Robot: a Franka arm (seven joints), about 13 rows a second.
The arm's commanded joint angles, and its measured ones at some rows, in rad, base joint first. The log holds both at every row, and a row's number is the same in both.
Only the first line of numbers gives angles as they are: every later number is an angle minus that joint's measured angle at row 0.
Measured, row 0: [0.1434, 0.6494, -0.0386, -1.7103, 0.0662, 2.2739, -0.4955]
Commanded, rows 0 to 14: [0.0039, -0.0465, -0.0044, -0.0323, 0.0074, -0.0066, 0.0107]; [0.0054, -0.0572, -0.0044, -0.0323, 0.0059, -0.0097, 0.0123]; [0.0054, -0.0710, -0.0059, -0.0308, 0.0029, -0.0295, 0.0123]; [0.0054, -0.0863, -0.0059, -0.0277, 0.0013, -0.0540, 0.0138]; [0.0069, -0.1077, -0.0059, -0.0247, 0.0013, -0.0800, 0.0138]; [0.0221, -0.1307, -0.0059, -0.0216, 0.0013, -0.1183, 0.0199]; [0.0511, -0.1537, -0.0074, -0.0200, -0.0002, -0.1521, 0.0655]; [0.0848, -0.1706, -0.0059, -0.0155, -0.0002, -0.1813, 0.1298]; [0.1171, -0.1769, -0.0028, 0.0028, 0.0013, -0.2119, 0.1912]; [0.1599, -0.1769, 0.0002, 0.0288, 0.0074, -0.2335, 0.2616]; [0.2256, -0.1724, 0.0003, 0.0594, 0.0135, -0.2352, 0.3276]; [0.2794, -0.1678, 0.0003, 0.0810, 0.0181, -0.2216, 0.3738]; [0.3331, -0.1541, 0.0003, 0.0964, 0.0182, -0.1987, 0.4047]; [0.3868, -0.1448, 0.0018, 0.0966, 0.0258, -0.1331, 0.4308]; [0.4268, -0.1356, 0.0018, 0.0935, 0.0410, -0.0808, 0.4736]
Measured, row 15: [0.3611, -0.1639, 0.0136, 0.0758, 0.0117, -0.1451, 0.4185]
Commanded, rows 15 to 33: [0.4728, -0.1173, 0.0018, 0.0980, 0.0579, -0.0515, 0.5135]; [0.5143, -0.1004, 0.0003, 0.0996, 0.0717, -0.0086, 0.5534]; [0.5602, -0.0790, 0.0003, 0.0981, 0.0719, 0.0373, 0.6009]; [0.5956, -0.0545, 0.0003, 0.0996, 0.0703, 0.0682, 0.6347]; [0.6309, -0.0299, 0.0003, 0.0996, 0.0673, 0.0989, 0.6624]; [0.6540, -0.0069, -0.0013, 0.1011, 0.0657, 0.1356, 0.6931]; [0.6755, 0.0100, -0.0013, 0.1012, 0.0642, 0.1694, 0.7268]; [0.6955, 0.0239, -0.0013, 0.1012, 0.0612, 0.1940, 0.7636]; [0.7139, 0.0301, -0.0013, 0.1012, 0.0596, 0.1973, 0.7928]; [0.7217, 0.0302, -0.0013, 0.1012, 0.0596, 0.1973, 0.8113]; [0.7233, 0.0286, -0.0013, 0.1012, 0.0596, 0.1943, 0.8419]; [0.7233, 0.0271, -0.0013, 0.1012, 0.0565, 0.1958, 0.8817]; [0.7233, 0.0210, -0.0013, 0.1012, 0.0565, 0.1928, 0.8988]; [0.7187, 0.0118, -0.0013, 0.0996, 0.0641, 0.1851, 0.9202]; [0.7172, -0.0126, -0.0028, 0.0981, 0.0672, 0.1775, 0.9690]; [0.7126, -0.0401, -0.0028, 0.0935, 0.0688, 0.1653, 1.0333]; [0.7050, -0.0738, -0.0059, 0.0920, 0.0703, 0.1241, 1.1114]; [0.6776, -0.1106, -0.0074, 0.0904, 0.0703, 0.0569, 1.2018]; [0.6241, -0.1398, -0.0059, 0.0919, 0.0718, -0.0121, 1.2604]
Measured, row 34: [0.7015, -0.0499, -0.0153, 0.1196, 0.0584, 0.0935, 1.1564]
